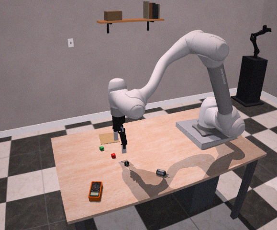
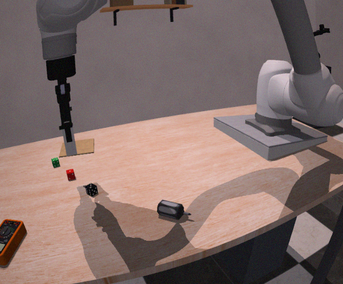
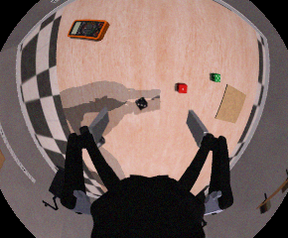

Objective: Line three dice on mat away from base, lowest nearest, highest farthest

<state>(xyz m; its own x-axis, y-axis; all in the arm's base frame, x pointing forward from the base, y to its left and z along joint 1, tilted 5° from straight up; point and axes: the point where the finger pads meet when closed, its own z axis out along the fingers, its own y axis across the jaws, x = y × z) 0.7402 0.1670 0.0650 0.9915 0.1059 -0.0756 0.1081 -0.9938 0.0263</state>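
Now: hand 150 mm above the red die, 90 mm to the left of it and 30 mm short of it. From my hand the other things lie so: black die: 150 mm below, 30 mm behind, 10 mm to the left; then dark cylindrical part: 220 mm behind, 170 mm to the left, 140 mm below; then green die: 200 mm to the right, 150 mm below, 90 mm ahead.
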